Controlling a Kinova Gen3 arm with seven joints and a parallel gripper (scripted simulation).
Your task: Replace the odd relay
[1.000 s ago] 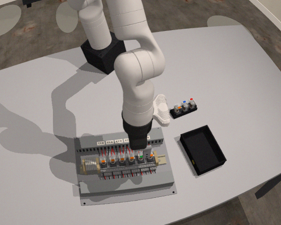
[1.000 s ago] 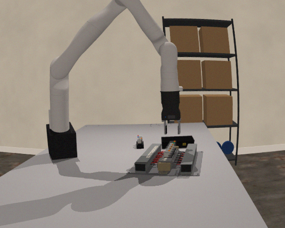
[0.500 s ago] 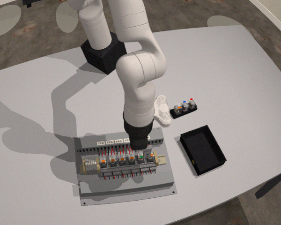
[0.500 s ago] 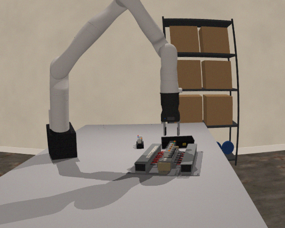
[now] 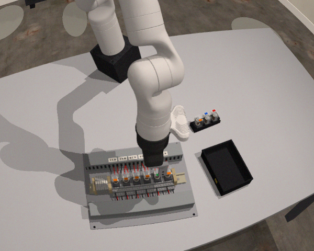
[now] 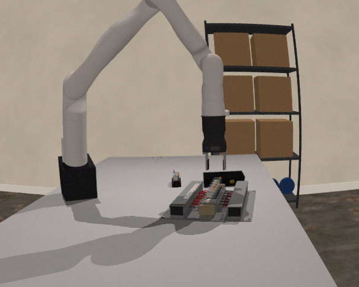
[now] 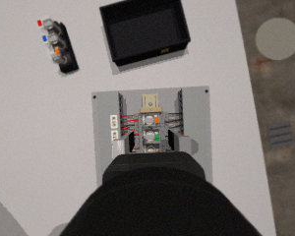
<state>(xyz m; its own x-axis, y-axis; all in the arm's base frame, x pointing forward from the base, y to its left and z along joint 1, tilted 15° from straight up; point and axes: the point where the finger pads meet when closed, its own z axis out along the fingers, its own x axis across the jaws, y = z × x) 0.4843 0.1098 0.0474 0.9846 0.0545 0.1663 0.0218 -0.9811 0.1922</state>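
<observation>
Right now my hand is 7 cm above the green-button relay and 1 cm to the left of it. From my hand the other things lie so: spare holder 20 cm behind, 19 cm to the left, 11 cm below; blue-button relay 19 cm to the left, 19 cm behind, 9 cm below; black tray 22 cm to the left, 10 cm below, 1 cm behind.
</observation>
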